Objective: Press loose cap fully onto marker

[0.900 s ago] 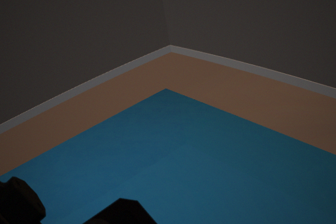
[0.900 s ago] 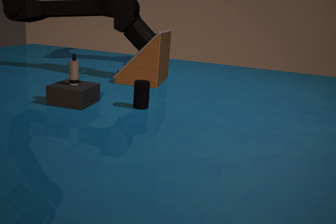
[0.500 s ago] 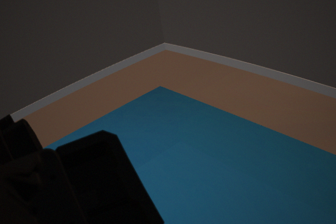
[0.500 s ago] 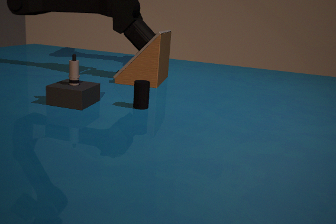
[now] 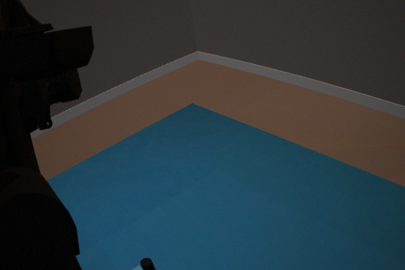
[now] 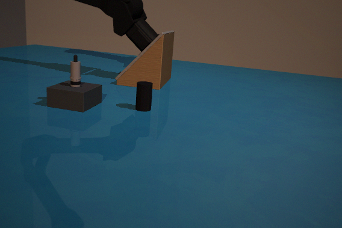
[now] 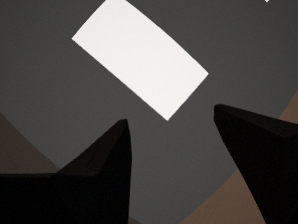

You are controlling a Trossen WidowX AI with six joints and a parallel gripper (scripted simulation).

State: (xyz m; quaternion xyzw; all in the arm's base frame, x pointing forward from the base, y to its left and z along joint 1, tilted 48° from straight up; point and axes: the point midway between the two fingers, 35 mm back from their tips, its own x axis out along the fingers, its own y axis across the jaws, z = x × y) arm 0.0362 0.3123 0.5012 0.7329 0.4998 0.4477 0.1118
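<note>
The dark marker cap lies 14 cm ahead of my gripper tip, 21 cm to the left of it and 66 cm below it. Also, from my gripper tip: dark grey holder block 17 cm ahead, 10 cm to the left, 67 cm below.
</note>
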